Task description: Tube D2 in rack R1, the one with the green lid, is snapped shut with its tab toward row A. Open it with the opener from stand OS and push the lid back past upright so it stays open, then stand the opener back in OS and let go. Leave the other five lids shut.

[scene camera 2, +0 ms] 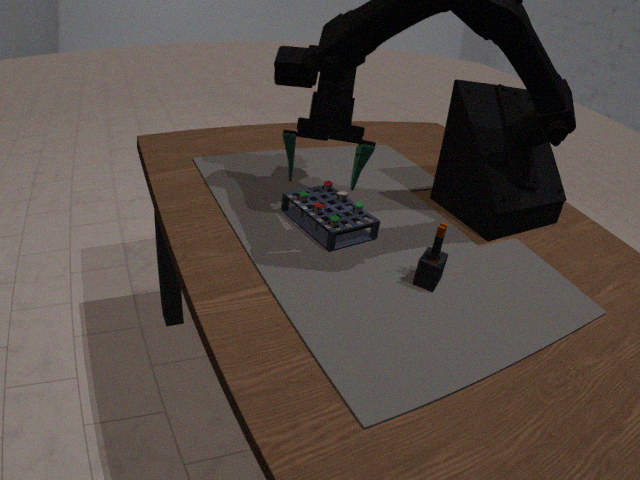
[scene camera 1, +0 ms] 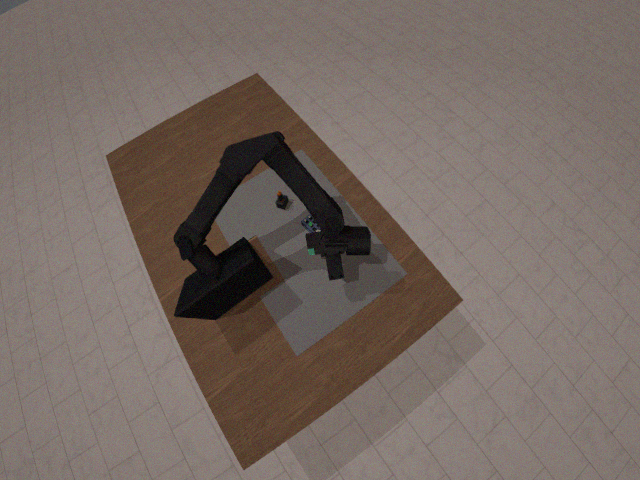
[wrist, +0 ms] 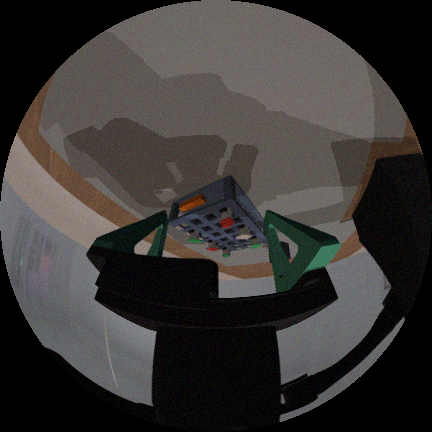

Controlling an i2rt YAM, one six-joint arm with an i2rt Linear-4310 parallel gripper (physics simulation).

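Places are measured from the arm's base along level axes (x right, y ahead, z up), in millimetres.
Where they show: gripper, between the fingertips: [scene camera 2: 321,185] [wrist: 215,215]; arm's base, origin of its link: [scene camera 2: 516,136] [scene camera 1: 213,271].
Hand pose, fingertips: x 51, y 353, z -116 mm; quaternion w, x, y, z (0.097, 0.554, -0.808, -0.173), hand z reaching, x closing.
Things, the pixels of their centre, and the offset from my fingertips. "pt": a spot on its surface instead. Level surfaces: height alone.
- Rack R1, middle of its body: [wrist: 224,227] [scene camera 2: 327,210] [scene camera 1: 323,227] dx -54, dy +9, dz -14 mm
- opener, middle of its body: [scene camera 2: 435,252] [scene camera 1: 280,198] dx -222, dy -68, dz +11 mm
- grey mat, height of its surface: dz -35 mm
- wooden table, height of its surface: dz -38 mm
- label, a spot on its surface: [wrist: 192,203] pt dx +10, dy +21, dz -12 mm
Rack R1 [scene camera 2: 330,240] [wrist: 231,187] is a dark blue grid rack on the grey mat. It holds several tubes: three with green lids [scene camera 2: 303,194] [scene camera 2: 358,205] [scene camera 2: 334,218], two with red lids and one with a white lid. The lids look shut; their tabs and which one is D2 are too small to tell. The opener [scene camera 2: 438,243] [scene camera 1: 279,194], black with an orange top, stands upright in the dark block stand OS [scene camera 2: 428,273] [scene camera 1: 281,202], apart from the rack. My gripper [scene camera 2: 321,184] [wrist: 215,215] is open and empty, its green fingers pointing down above the rack's far part.
The grey mat [scene camera 1: 305,330] [scene camera 2: 372,372] lies on the wooden table [scene camera 1: 258,413] [scene camera 2: 232,310]. The black arm base [scene camera 1: 222,289] [scene camera 2: 496,191] stands beside the mat. An orange block or label [wrist: 192,203] shows at the rack's end in the wrist view. The arm's shadow falls around the rack.
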